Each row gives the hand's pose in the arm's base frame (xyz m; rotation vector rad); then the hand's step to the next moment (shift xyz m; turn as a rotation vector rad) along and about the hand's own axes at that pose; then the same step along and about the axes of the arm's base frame.
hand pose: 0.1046 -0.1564 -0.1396 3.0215 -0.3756 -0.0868
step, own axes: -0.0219 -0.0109 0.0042 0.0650 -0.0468 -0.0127
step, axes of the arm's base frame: -0.0189 0.0156 -0.0043 0.0751 0.0302 0.0050
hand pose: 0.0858 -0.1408 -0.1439 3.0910 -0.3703 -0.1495
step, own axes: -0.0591 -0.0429 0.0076 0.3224 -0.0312 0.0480
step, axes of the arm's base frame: -0.0478 0.0556 -0.0037 0.3144 -0.0467 -0.0786
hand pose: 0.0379 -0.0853 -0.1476 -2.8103 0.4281 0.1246
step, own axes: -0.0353 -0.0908 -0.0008 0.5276 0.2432 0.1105
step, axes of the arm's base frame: -0.0060 0.0924 0.0303 0.4239 -0.3352 -0.2400
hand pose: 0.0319 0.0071 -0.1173 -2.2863 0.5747 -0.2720
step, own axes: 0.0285 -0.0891 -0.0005 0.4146 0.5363 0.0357
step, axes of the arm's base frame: 0.0534 0.0411 0.0649 0.2039 -0.5086 -0.4007
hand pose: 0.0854 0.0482 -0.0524 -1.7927 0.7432 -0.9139
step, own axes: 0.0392 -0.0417 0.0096 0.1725 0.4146 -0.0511
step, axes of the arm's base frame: 0.0327 -0.0121 0.0464 0.0123 -0.3114 -0.3273
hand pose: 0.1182 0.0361 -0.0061 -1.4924 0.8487 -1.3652
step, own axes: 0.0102 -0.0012 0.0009 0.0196 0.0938 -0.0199
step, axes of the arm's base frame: 0.0023 -0.0088 0.0048 -0.0083 -0.0540 -0.0812
